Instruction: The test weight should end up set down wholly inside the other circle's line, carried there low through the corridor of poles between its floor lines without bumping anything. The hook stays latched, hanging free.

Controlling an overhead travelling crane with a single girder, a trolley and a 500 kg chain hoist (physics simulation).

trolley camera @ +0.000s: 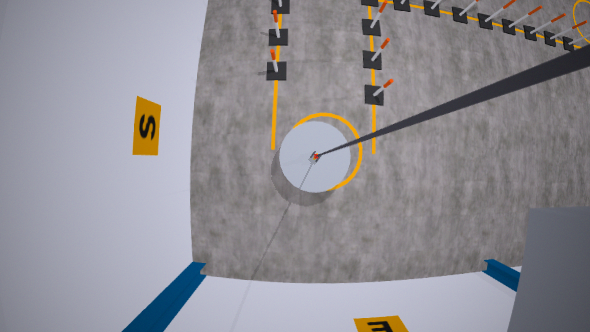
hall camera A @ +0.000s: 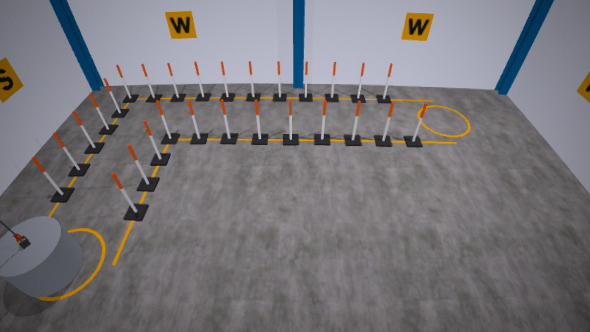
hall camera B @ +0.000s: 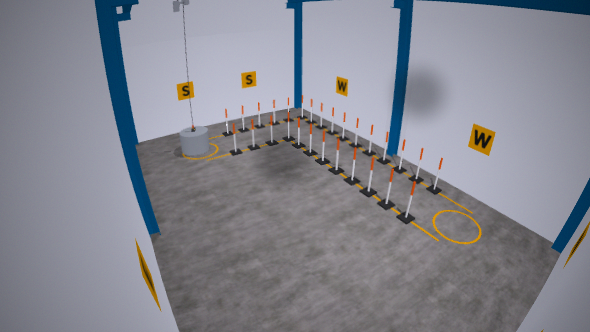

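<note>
The test weight (hall camera A: pixel 60 265) (hall camera B: pixel 194 143) (trolley camera: pixel 300 172), a grey cylinder, hangs upright and low from the hook (hall camera A: pixel 21 241) (hall camera B: pixel 193 128) (trolley camera: pixel 314 157), its shadow offset beside it. The hook is shut on the weight's top fitting; its latch is too small to judge. The weight hangs partly over the near circle (hall camera A: pixel 104 250) (trolley camera: pixel 361 152), off toward its lower left in the trolley view, outside the corridor's pole rows. The other circle (hall camera A: pixel 470 125) (hall camera B: pixel 481 231) lies beyond the corridor's far end. The gap under the weight is hard to judge.
Orange-and-white poles on black feet line both floor lines (hall camera A: pixel 123 241) (trolley camera: pixel 274 115). The corridor bends near the south-west corner. The nearest poles' feet (trolley camera: pixel 276 71) (trolley camera: pixel 374 95) stand above the weight in the trolley view. The south wall (trolley camera: pixel 100 200) is at the left there.
</note>
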